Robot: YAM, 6 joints.
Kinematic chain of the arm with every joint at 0, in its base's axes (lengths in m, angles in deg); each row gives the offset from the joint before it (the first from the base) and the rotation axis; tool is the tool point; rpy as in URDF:
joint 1: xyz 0 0 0.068 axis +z
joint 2: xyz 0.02 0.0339 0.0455 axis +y
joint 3: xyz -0.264 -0.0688 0 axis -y
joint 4: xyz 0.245 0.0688 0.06 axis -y
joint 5: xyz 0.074 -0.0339 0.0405 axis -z
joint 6: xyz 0.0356 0 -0.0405 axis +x
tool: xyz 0 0 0 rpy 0 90 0
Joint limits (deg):
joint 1: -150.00..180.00
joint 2: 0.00..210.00
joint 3: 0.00..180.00
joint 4: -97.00..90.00
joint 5: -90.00..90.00
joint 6: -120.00..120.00
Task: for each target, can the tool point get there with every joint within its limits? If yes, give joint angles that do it. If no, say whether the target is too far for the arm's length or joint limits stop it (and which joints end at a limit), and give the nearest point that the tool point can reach.
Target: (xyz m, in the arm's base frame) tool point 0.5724 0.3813 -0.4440
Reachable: no: too far | nearest point 0.4232 0.2819 -0.2703 | short by 0.250 m
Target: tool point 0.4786 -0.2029 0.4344
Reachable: yes | joints -21.32 132.62 150.51 -20.98 24.86 -84.93
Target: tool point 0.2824 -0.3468 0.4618
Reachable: yes | joints -50.80 109.61 103.94 41.46 0.50 50.30
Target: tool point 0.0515 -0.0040 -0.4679
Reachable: no: joint limits stop it (at a limit: joint 2) | nearest point 0.1031 -0.0080 -0.3499 | short by 0.129 m
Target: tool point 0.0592 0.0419 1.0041
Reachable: no: too far | nearest point 0.0464 0.0328 0.7383 | short by 0.266 m
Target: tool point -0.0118 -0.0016 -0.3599
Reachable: no: joint limits stop it (at a limit: joint 1, joint 2) | nearest point -0.0424 -0.0006 -0.3158 | short by 0.054 m
